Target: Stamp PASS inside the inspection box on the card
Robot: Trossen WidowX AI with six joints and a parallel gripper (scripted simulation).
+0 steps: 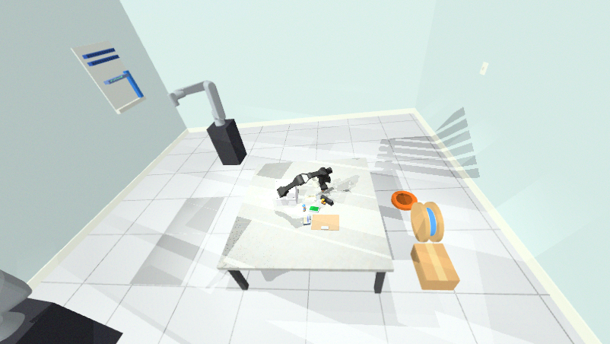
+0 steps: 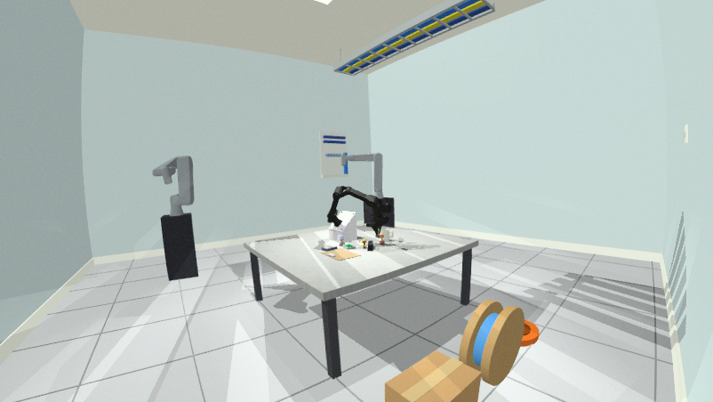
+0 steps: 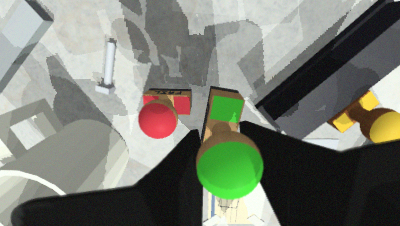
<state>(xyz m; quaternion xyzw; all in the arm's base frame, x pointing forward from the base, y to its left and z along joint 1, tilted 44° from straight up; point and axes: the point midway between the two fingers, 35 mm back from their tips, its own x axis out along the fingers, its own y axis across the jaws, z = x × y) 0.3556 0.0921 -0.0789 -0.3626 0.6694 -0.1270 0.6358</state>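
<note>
The red-knobbed stamp is 60 mm below my gripper tip, 40 mm to the left of it and 10 mm behind it. Also, from my gripper tip: green-knobbed stamp right at my gripper tip; black block 100 mm to the right, 60 mm below, 40 mm ahead; yellow-knobbed stamp 130 mm to the right, 60 mm below, 10 mm ahead.
</note>
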